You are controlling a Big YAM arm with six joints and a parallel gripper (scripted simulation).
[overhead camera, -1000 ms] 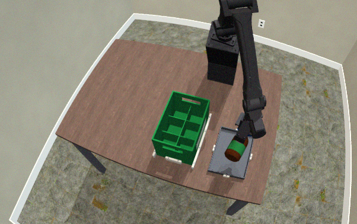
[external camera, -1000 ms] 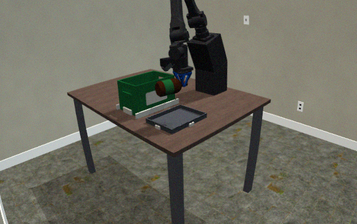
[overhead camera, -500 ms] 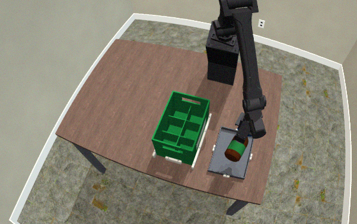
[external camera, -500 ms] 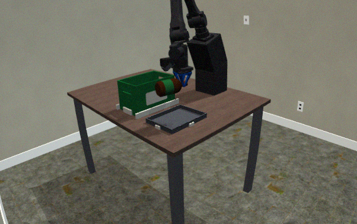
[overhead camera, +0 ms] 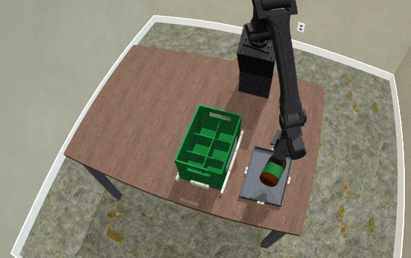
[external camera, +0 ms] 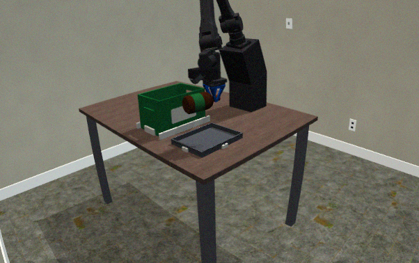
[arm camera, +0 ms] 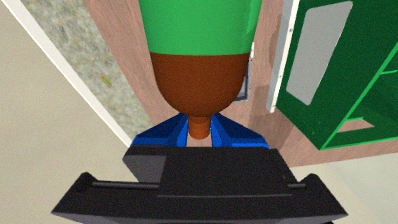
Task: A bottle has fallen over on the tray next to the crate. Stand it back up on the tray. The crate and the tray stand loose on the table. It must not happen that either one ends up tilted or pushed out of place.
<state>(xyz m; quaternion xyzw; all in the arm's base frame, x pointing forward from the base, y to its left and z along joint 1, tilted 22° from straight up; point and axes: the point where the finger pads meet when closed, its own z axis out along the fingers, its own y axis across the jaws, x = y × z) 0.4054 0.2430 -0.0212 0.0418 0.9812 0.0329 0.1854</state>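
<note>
My gripper is now 50 mm short of the bottle. From my hand the other things lie so: tray (30 mm ahead, 20 mm to the right, 180 mm below); then green crate (40 mm ahead, 290 mm to the right, 100 mm below).
</note>
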